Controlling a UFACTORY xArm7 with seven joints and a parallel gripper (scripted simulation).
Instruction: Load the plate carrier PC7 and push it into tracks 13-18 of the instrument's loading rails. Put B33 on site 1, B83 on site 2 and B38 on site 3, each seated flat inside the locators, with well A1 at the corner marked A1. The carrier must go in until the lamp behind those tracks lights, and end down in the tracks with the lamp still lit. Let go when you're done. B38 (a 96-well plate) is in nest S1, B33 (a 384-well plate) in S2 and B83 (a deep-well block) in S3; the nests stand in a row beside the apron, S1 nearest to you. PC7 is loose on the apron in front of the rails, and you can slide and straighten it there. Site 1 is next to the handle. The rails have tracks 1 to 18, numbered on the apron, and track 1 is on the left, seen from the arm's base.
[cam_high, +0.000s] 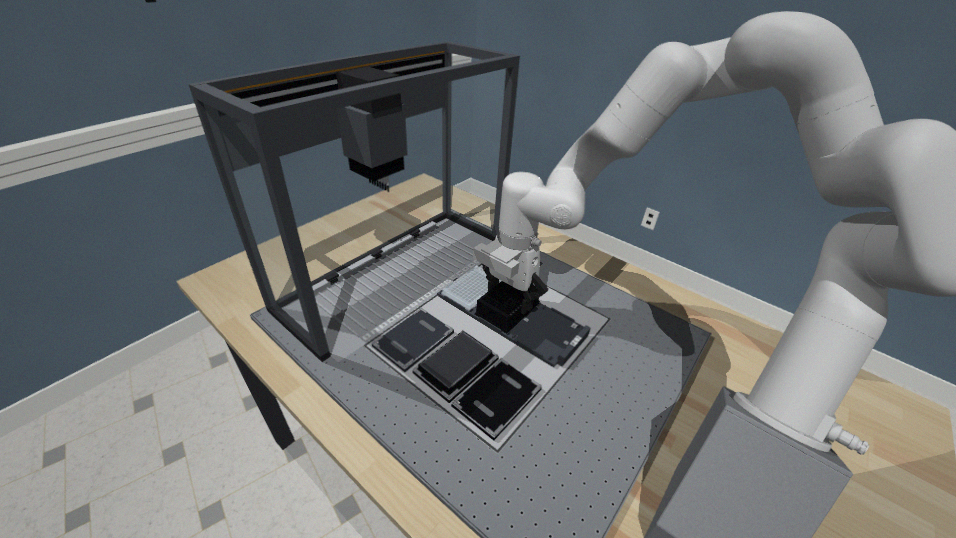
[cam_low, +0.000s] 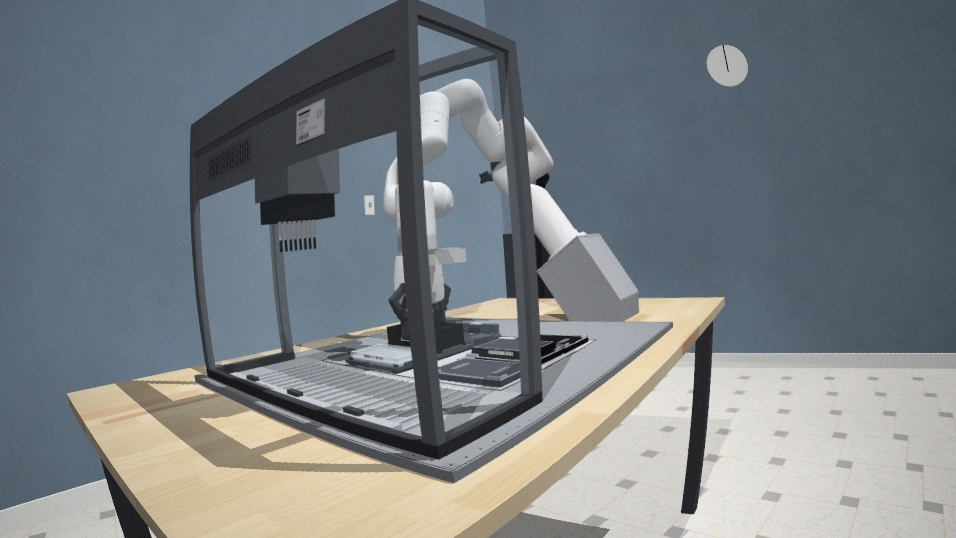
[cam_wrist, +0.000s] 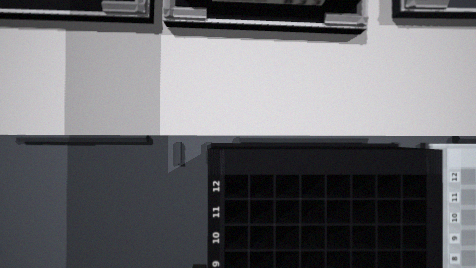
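My gripper is now 1 cm past the carrier PC7 and 3 cm above it. Also, from my hand: 96-well plate B38: 10 cm ahead, 2 cm to the left, 3 cm below; then nest S3: 6 cm ahead, 21 cm to the left, 4 cm below; then white corner mark: 8 cm behind, 12 cm to the left, 3 cm below.
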